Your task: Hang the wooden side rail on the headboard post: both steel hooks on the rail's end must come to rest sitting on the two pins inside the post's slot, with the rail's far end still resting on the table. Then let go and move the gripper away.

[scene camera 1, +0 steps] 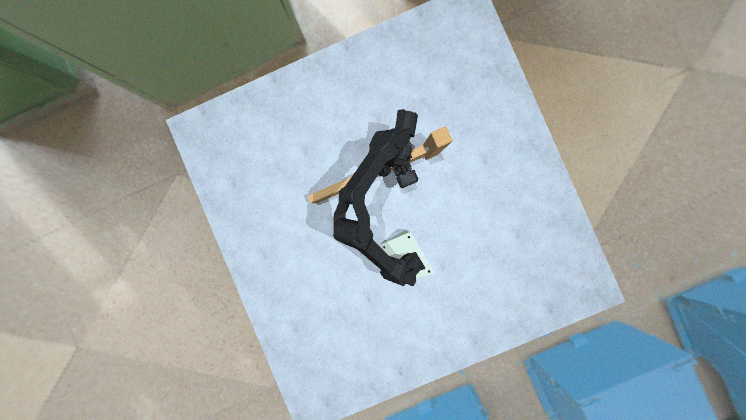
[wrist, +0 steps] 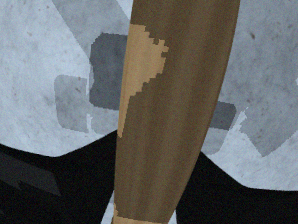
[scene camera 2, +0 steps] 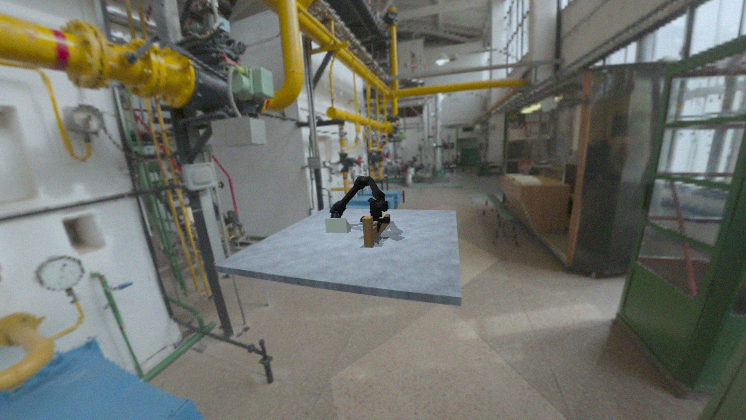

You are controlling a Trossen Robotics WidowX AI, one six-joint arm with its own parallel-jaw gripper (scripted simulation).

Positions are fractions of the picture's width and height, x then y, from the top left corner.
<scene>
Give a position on a wooden side rail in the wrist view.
At 0.59, 0.29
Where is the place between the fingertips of the gripper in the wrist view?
0.52, 0.60
</scene>
